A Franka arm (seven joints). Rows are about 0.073 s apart.
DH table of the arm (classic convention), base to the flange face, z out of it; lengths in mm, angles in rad. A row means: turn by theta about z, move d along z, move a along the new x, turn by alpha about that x. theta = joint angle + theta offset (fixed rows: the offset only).
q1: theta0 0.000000  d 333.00  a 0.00  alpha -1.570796
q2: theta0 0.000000  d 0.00  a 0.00  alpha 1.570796
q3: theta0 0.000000  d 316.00  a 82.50  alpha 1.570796
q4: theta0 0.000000  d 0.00  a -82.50  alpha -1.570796
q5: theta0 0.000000  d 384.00  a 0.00  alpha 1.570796
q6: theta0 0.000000  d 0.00  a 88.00  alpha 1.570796
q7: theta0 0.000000  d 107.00  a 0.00  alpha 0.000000
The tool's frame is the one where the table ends.
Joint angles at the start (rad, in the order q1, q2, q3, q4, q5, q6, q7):
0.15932, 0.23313, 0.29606, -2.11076, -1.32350, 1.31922, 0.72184
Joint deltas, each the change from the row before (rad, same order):
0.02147, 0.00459, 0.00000, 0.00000, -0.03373, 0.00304, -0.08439
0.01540, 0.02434, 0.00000, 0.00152, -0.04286, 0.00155, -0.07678
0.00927, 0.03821, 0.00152, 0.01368, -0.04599, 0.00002, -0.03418
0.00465, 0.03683, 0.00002, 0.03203, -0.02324, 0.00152, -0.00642
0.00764, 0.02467, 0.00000, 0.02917, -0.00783, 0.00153, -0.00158
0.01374, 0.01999, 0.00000, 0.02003, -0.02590, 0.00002, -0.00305
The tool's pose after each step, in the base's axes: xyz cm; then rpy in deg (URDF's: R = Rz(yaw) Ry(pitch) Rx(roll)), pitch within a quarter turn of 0, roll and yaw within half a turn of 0. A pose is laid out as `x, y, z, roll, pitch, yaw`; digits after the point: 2 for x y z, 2 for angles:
51.02, 11.98, 34.63, 92.45, 10.03, 8.64
51.29, 12.86, 33.76, 90.88, 15.10, 11.08
51.91, 13.64, 32.60, 89.35, 17.85, 13.09
52.85, 14.27, 31.92, 89.06, 18.24, 14.11
53.53, 14.99, 31.65, 89.30, 18.02, 14.84
54.02, 15.99, 31.46, 88.61, 17.89, 16.36

